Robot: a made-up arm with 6 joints.
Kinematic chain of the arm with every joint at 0, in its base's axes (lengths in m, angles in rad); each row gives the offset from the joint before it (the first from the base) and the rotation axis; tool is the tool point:
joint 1: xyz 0 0 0.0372 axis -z
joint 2: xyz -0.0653 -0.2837 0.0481 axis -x
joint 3: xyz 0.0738 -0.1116 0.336 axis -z
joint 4: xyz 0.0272 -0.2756 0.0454 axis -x
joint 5: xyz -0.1 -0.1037 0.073 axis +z
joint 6: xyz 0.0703 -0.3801 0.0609 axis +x
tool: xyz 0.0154 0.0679 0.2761
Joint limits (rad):
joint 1: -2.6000..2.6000
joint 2: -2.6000..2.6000
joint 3: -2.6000..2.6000
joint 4: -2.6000..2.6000
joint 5: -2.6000..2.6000
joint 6: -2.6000..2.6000
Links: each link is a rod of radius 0.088 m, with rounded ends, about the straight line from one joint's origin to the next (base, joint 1, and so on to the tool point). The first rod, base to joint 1, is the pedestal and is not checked.
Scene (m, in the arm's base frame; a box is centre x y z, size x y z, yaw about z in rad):
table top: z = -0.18
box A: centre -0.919 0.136 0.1 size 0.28 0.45 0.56 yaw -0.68
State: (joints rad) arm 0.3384 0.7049 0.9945 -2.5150 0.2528 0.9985
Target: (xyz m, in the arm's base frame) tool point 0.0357 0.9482 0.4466
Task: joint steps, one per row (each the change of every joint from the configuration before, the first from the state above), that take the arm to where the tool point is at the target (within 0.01 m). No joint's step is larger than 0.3 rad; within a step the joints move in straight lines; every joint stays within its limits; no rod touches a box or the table.
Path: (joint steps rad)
1: 0.1162 0.2584 0.0733 0.2184 0.1141 0.0898
2: 0.1163 0.2584 0.0734 0.2184 0.1142 0.0899
3: 0.1162 0.2585 0.0733 0.2184 0.1141 0.0898
4: 0.1162 0.2584 0.0734 0.2184 0.1141 0.0899
5: 0.2462 -0.1227 0.0158 0.1176 -0.1153 -0.1318
6: 0.2463 -0.1228 0.0157 0.1177 -0.1154 -0.1319
7: 0.2462 -0.1227 0.0158 0.1176 -0.1153 -0.1318
8: 0.2462 -0.1228 0.0158 0.1177 -0.1154 -0.1318
9: 0.2463 -0.1227 0.0158 0.1176 -0.1154 -0.1319

